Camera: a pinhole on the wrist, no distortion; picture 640 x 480 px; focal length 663.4 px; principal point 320.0 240.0 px. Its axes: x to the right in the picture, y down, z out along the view. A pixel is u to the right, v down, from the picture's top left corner.
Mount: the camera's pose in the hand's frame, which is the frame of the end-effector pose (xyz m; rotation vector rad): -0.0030 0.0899 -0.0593 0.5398 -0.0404 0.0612
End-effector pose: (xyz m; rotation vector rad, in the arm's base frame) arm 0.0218 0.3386 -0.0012 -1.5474 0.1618 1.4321
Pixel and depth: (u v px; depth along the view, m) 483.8 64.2 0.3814
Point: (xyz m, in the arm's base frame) 0.0217 0.6344 0.0684
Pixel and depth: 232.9 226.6 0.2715
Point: -0.0697 0.4642 0.0959
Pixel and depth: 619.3 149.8 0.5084
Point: -0.0100 0.8081 0.0032
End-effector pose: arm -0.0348 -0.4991 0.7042 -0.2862 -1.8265 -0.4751
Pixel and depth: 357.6 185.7 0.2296
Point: -0.1650 -0.4792 0.6703
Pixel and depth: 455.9 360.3 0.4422
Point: -0.3960 -0.3920 0.6702
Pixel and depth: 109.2 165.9 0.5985
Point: -0.4441 -0.5552 0.3605
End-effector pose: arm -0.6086 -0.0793 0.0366 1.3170 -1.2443 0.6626
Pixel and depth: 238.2 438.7 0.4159
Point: -0.7133 -0.4000 -0.1051
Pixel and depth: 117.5 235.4 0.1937
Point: -0.6440 -0.1606 -0.0487
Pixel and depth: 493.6 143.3 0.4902
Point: -0.4713 -0.4686 0.0087
